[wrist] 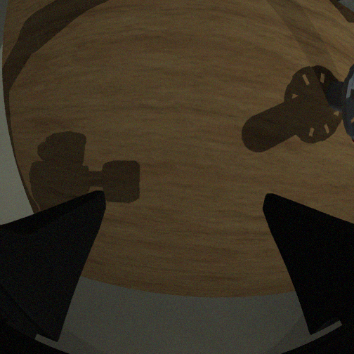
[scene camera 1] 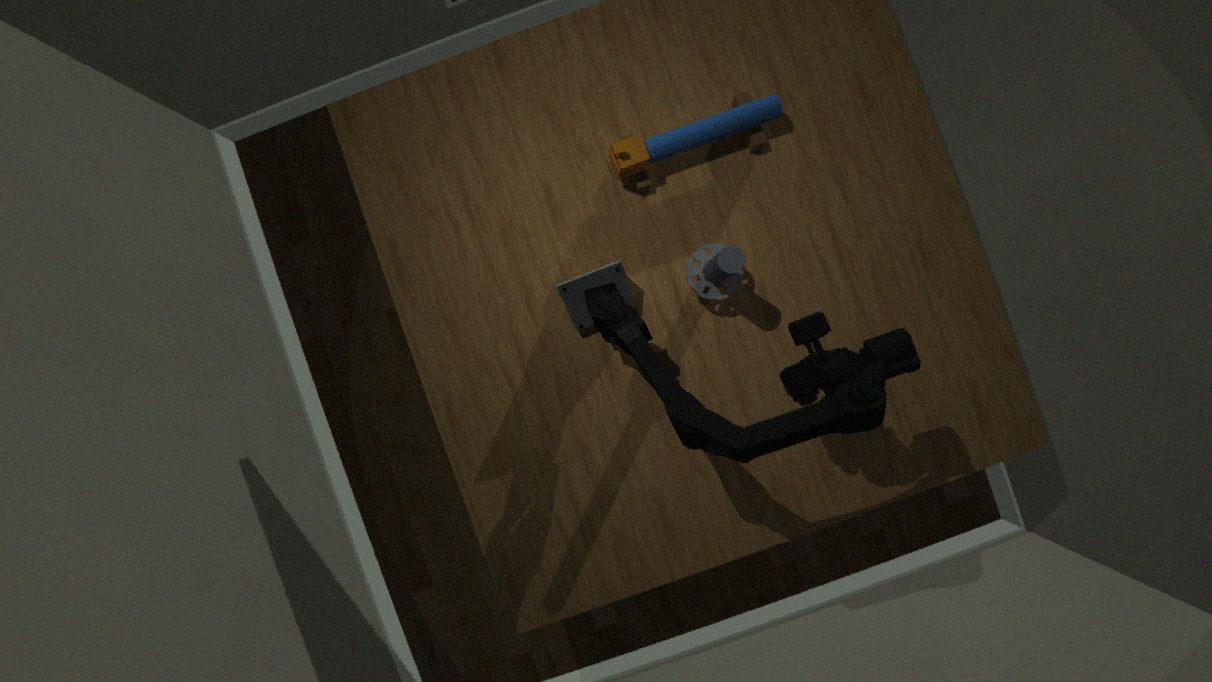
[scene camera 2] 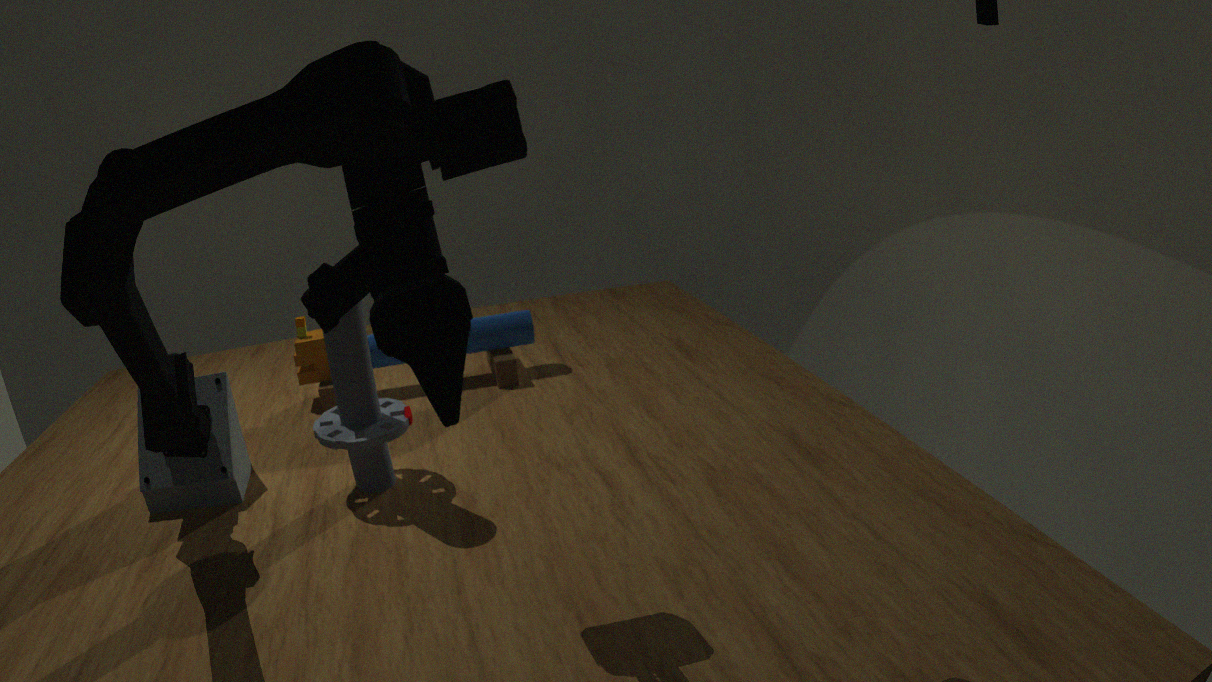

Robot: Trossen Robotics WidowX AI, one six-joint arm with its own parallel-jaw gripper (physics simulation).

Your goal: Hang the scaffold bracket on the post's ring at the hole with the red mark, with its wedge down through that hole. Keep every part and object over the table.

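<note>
The scaffold bracket lies across the far part of the table: its blue tube [scene camera 1: 711, 127] [scene camera 2: 501, 332] is level, with an orange head [scene camera 1: 629, 156] [scene camera 2: 311, 363] at one end. A small yellow-orange wedge [scene camera 2: 300, 327] stands up from the head. The grey post [scene camera 1: 730, 261] [scene camera 2: 351, 373] stands upright through a flat ring [scene camera 2: 360, 435] with several slots; part of the ring [wrist: 349, 122] shows at the wrist view's right edge. A red mark [scene camera 2: 408, 414] is on the ring's rim. My gripper [scene camera 2: 451, 417] [wrist: 186, 201] is open and empty, pointing down above the table, apart from post and bracket.
Wooden blocks [scene camera 2: 505, 370] hold the bracket off the table [scene camera 1: 508, 169] [scene camera 2: 678, 475]. The arm's grey base plate [scene camera 1: 574, 295] [scene camera 2: 190, 496] is beside the post. The arm bends around the post's near side. Shadows of arm and post fall on the wood.
</note>
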